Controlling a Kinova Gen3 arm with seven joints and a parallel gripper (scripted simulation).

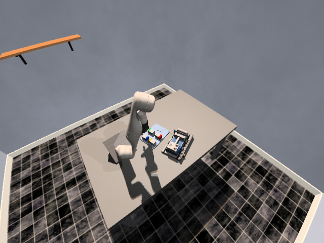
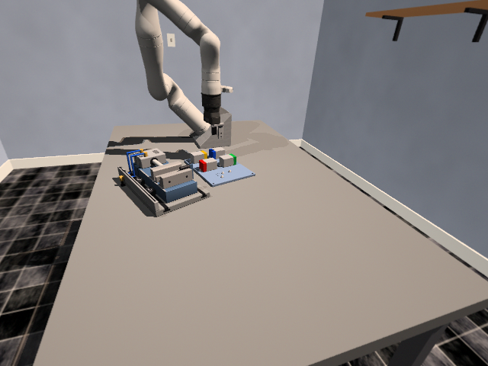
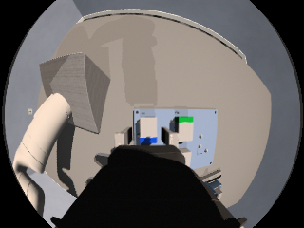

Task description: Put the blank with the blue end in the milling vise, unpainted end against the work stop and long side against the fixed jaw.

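Now: the blue-ended blank 10 mm ahead of my hand and 90 mm below it. Round my hand: yellow-ended blank 40 mm ahead, 80 mm to the right, 90 mm below; light blue plate 110 mm ahead, 10 mm to the right, 110 mm below; green-ended blank 90 mm ahead, 30 mm to the left, 90 mm below.
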